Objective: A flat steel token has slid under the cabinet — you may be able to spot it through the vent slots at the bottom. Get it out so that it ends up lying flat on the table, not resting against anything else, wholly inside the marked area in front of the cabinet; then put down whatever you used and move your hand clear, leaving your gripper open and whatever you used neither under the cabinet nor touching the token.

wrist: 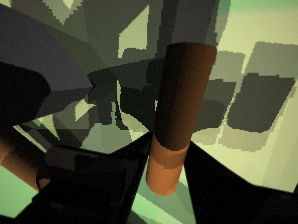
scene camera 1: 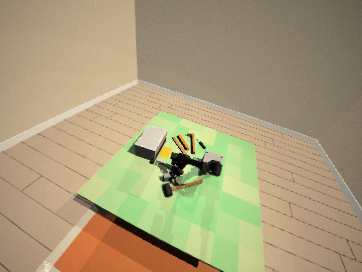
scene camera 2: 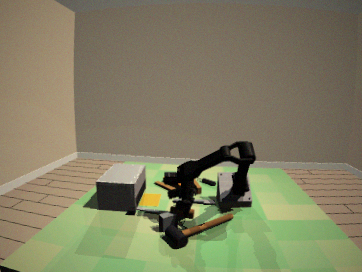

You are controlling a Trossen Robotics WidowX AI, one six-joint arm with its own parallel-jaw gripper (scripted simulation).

same spot on grey cabinet: (scene camera 2: 119, 189) = (scene camera 1: 147, 151)
